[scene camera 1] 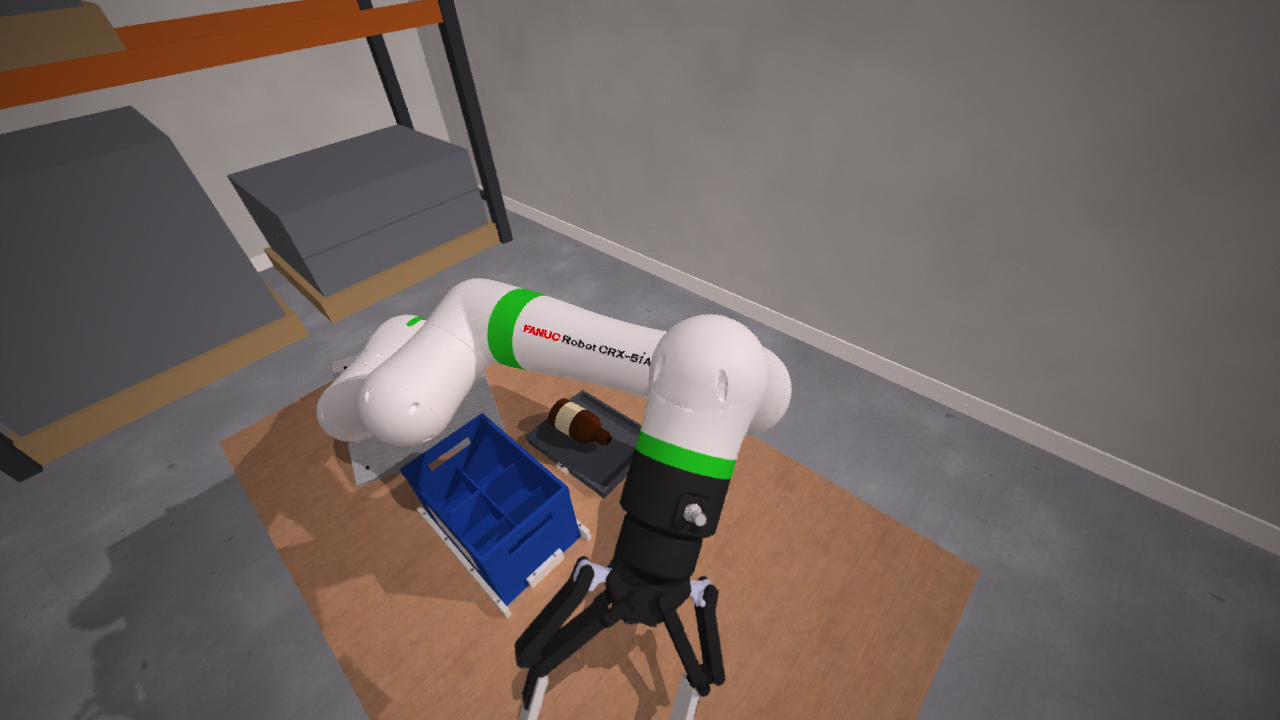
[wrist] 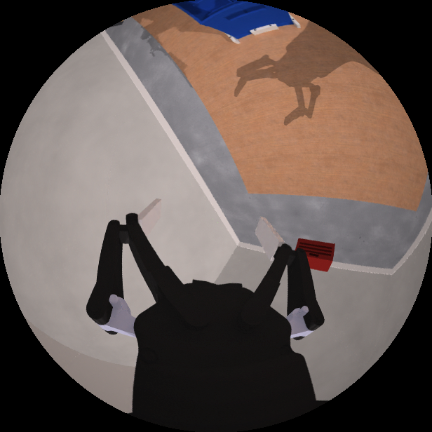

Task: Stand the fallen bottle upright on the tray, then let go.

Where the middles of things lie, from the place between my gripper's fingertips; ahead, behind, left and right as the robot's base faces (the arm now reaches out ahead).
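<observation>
The brown bottle (scene camera 1: 573, 420) is visible to me, far behind my hand, far to the left of it and far below it.
</observation>
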